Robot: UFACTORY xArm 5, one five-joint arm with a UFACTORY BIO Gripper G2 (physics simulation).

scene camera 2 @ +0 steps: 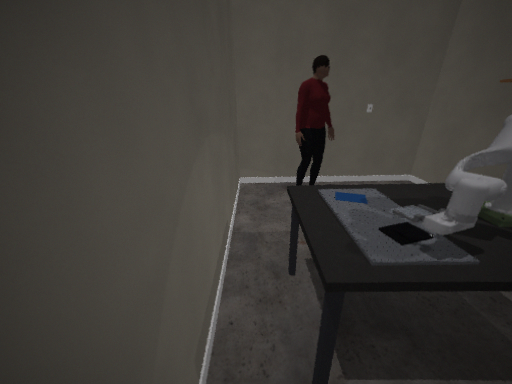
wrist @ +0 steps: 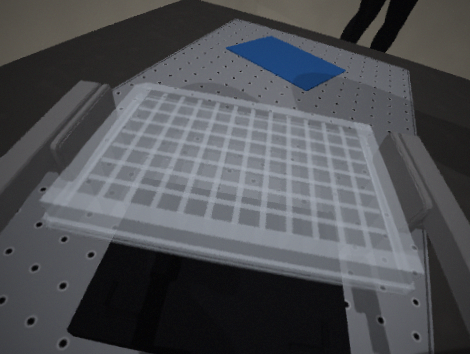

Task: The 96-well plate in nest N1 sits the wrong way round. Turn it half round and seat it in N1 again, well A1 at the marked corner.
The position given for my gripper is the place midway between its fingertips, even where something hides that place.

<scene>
In view: my gripper [scene camera 2: 406,208], a clear 96-well plate [wrist: 218,179] and a black nest [wrist: 178,297].
</scene>
